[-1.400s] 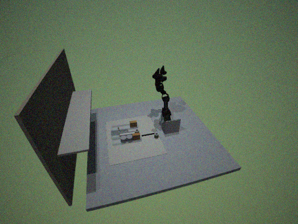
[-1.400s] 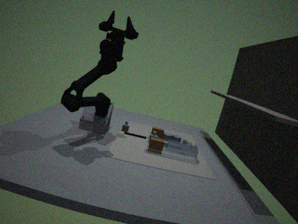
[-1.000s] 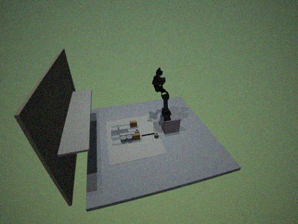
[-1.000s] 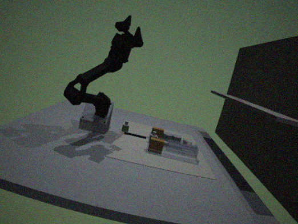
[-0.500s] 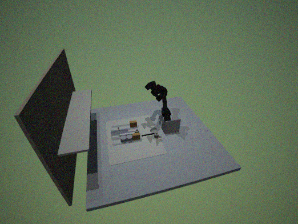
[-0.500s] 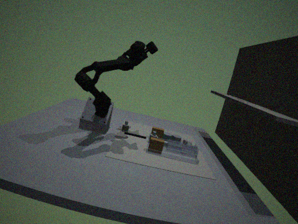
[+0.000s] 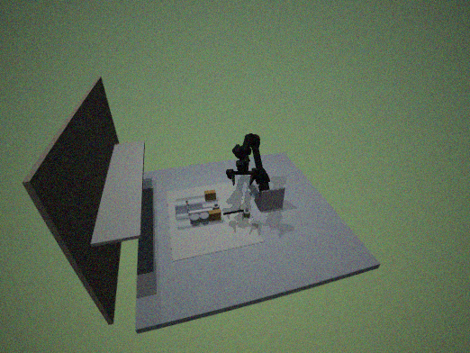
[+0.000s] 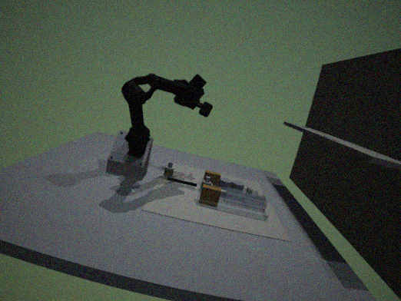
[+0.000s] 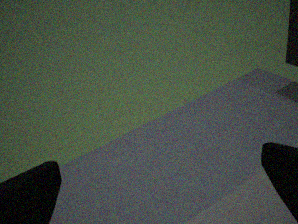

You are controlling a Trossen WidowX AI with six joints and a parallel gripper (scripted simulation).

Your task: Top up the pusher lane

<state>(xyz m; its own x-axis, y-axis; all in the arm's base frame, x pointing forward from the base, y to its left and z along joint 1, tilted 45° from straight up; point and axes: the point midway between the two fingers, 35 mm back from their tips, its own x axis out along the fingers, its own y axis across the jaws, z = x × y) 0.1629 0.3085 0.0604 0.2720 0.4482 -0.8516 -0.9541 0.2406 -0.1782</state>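
Now: the thin black bar 330 mm below my gripper tip, 150 mm to the right of it and 20 mm ahead of it. The rest, counted from my gripper tip: lane rack (320 mm below, 290 mm ahead, 200 mm to the right); grey shelf (640 mm ahead, 110 mm to the right, 30 mm above).
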